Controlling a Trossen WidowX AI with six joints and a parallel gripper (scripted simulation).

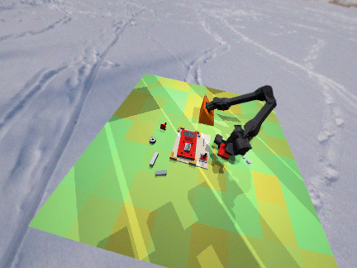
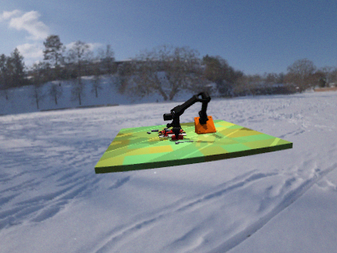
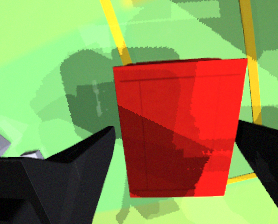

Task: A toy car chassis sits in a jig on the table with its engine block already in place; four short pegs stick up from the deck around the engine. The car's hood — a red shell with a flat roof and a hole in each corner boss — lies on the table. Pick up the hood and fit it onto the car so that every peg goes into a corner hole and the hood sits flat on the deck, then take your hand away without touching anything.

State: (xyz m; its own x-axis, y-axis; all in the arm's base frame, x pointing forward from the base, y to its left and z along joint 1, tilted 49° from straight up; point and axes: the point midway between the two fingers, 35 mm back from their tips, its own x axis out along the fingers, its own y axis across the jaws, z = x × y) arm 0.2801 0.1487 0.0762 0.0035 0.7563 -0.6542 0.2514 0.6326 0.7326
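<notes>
Now: gripper tip 23 cm to the left of the white jig and 2 cm short of it. The rest, counted from my gripper tip: red hood 1 cm above; then grey pin 13 cm to the left, 5 cm behind, 1 cm below; then grey socket 13 cm to the right, 8 cm ahead, 3 cm above.
</notes>
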